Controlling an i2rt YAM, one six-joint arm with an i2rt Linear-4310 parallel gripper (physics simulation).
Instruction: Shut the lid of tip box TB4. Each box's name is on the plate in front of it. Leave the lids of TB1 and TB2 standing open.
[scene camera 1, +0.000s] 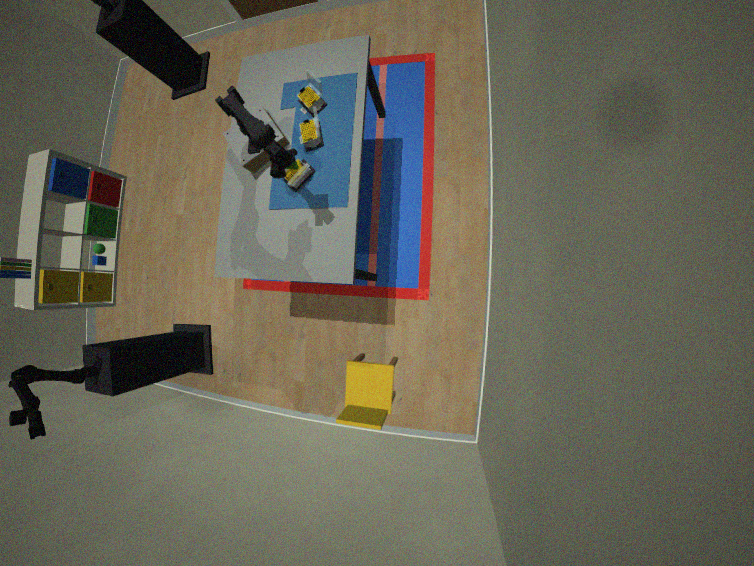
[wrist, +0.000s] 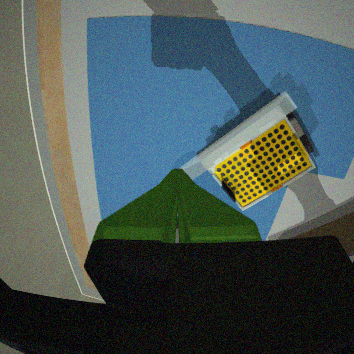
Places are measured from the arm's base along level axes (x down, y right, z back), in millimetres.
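Pixels of known places: gripper, fingertip midpoint: (scene camera 1: 297, 168) (wrist: 176, 177).
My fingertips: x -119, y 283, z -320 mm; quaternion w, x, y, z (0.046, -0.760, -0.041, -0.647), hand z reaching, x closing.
Behind a point stands the place of what it marks.
Tip box TB4 (scene camera 1: 296, 172) {x 30, y 233, z -237 mm} (wrist: 265, 162) {x 29, y 234, z -225 mm} holds yellow tips with dark holes. Its clear lid (scene camera 1: 302, 178) {x 17, y 271, z -278 mm} (wrist: 240, 132) {x -57, y 296, z -276 mm} stands open along the side away from the arm. The name plates cannot be read. My gripper (scene camera 1: 295, 164) {x -119, y 283, z -320 mm} (wrist: 176, 177) {x -119, y 283, z -320 mm} is shut, with nothing seen between its green fingers. In the wrist view its tips are beside the left end of the lid; whether they touch it cannot be told. In the scene view, boxes TB2 (scene camera 1: 310, 130) {x 28, y 9, z -313 mm} and TB1 (scene camera 1: 310, 96) {x 29, y -200, z -307 mm} stand farther up the mat, with their clear lids open.
The boxes stand on a blue mat (scene camera 1: 336, 164) {x 86, y 194, z -436 mm} (wrist: 130, 115) {x 86, y 275, z -428 mm} on a grey table (scene camera 1: 267, 243) {x 89, y 579, z -36 mm}. A brown-sided object (scene camera 1: 257, 165) {x 56, y 140, z 19 mm} (wrist: 335, 226) {x 71, y 98, z -45 mm} lies under and beside the arm. A shelf unit (scene camera 1: 34, 176), a yellow chair (scene camera 1: 369, 385) and two black pedestals (scene camera 1: 146, 51) (scene camera 1: 143, 360) stand off the table.
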